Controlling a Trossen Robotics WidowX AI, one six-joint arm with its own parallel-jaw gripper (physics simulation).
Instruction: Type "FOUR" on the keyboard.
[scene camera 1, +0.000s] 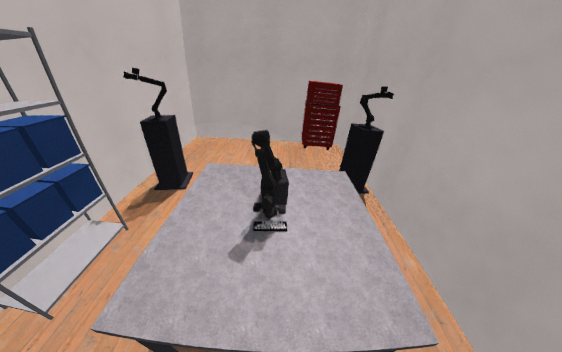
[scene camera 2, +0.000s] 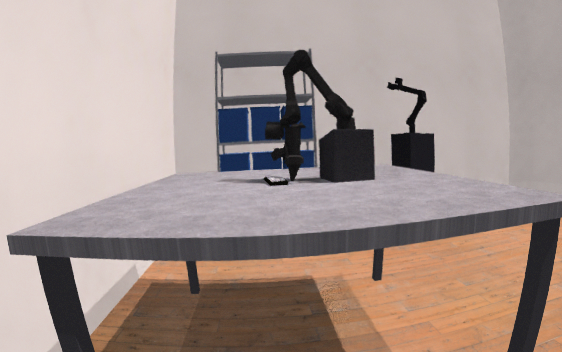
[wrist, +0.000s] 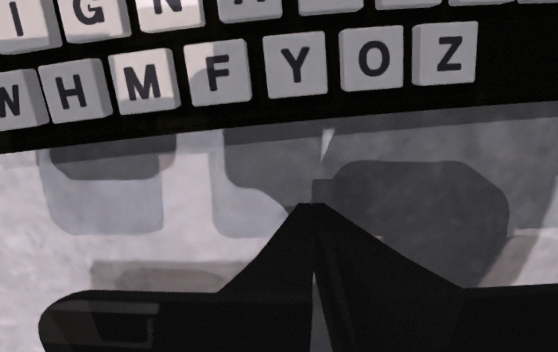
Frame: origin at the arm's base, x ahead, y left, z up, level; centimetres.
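Seen in the pictures: gripper, fingertip midpoint: (scene camera 1: 269, 218) (scene camera 2: 292, 181) (wrist: 309, 216); arm's base, link origin: (scene camera 1: 276, 176) (scene camera 2: 347, 133).
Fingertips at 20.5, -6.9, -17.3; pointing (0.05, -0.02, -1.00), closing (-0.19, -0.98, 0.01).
Offsets run from my fingertips to a thing's top centre, as dx, dy, dz. Level surfaces: height alone.
The keyboard @(+6.6, +0.0, +1.8) (scene camera 1: 270, 230) (scene camera 2: 276, 182) (wrist: 515, 65) is a black board with pale keys, flat on the grey table @(dz +0.0) (scene camera 1: 280, 290) (scene camera 2: 250, 215). In the wrist view its near row shows the H key @(+5.3, +5.1, +1.8) (wrist: 73, 93), M key @(+5.1, +3.3, +1.8) (wrist: 144, 82), F key @(+4.9, +1.5, +1.8) (wrist: 218, 73), Y key @(+4.7, -0.3, +1.8) (wrist: 296, 65), O key @(+4.6, -2.1, +1.8) (wrist: 372, 58) and Z key @(+4.4, -3.9, +1.8) (wrist: 445, 53). The row behind is partly cut off at the top; U and R cannot be read there. My gripper (scene camera 2: 293, 179) (wrist: 309, 216) is shut and empty. It points down beside the keyboard's near edge, on the arm's base side, its tips low over the table.
My arm's black base block (scene camera 2: 347, 155) stands on the table behind the gripper. Off the table are two black pedestals (scene camera 1: 162, 152) (scene camera 1: 361, 152) with other arms, a red tool cabinet (scene camera 1: 322, 115) and a rack (scene camera 1: 75, 125) with blue bins (scene camera 1: 47, 140).
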